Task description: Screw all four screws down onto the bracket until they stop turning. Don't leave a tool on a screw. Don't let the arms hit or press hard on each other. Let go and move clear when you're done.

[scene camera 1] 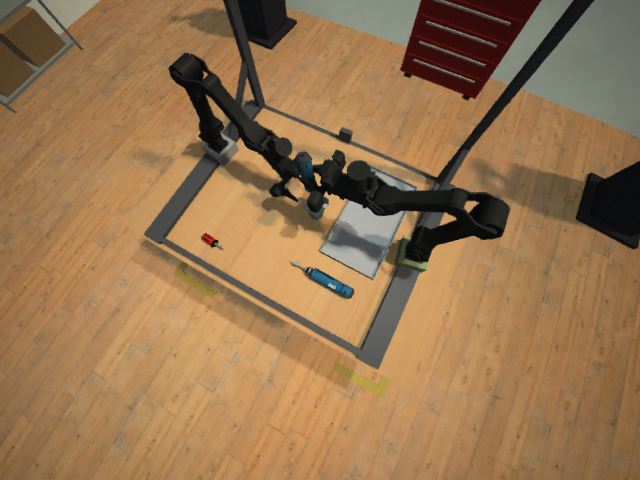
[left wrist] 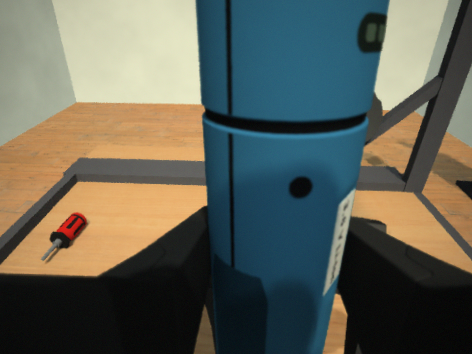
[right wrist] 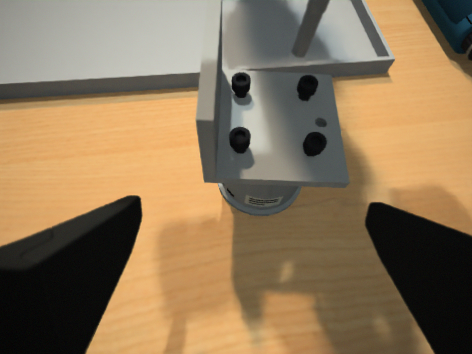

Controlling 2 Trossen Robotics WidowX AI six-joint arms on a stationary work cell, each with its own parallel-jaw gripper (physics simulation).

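Frame: origin at the left arm's base, x ahead, y left, z up, level; metres.
Where they show: left gripper, fingertip midpoint: (scene camera 1: 301, 172) (left wrist: 269, 218); right gripper, fingertip midpoint: (scene camera 1: 305, 192) (right wrist: 255, 209); left arm's base at its link origin: (scene camera 1: 415, 252); right arm's base at its link origin: (scene camera 1: 218, 144).
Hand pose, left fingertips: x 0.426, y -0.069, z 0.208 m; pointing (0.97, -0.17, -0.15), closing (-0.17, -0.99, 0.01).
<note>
Things, the pixels of their top centre, and the offset from my left fingertips. "spot": a spot on its surface instead.
- driver's shaft at a spot on its surface: (right wrist: 307, 27) spot: 0.030 m back, 0.000 m left, 0.134 m down
- grey tray at its top centre: (scene camera 1: 371, 217) 0.250 m back, 0.032 m right, 0.245 m down
- second blue electric screwdriver at its top centre: (scene camera 1: 322, 277) 0.140 m back, 0.246 m left, 0.220 m down
- red screwdriver at its top centre: (left wrist: 59, 230) (scene camera 1: 211, 241) 0.294 m ahead, 0.240 m left, 0.232 m down
In the right wrist view a grey L-shaped bracket (right wrist: 275, 165) sits on a round mount (right wrist: 262, 197) (scene camera 1: 315, 213). Four black screws (right wrist: 241, 84) (right wrist: 307, 86) (right wrist: 240, 139) (right wrist: 314, 144) stand in its plate, their heads raised above it. My left gripper (left wrist: 269, 218) is shut on a blue electric screwdriver (left wrist: 282, 175) (scene camera 1: 305, 166), held upright. The driver's shaft (right wrist: 307, 27) shows beyond the far screws, its tip apart from them. My right gripper (right wrist: 255, 209) is open and empty, on the near side of the bracket. In the scene view the arms hide most of the bracket.
The two grippers are close together in the scene view. A grey tray (scene camera 1: 348, 254) (right wrist: 100, 82) lies beside the mount, under the left arm. A second blue electric screwdriver (scene camera 1: 330, 282) (right wrist: 452, 20) and a red screwdriver (scene camera 1: 209, 239) (left wrist: 72, 227) lie on the table.
</note>
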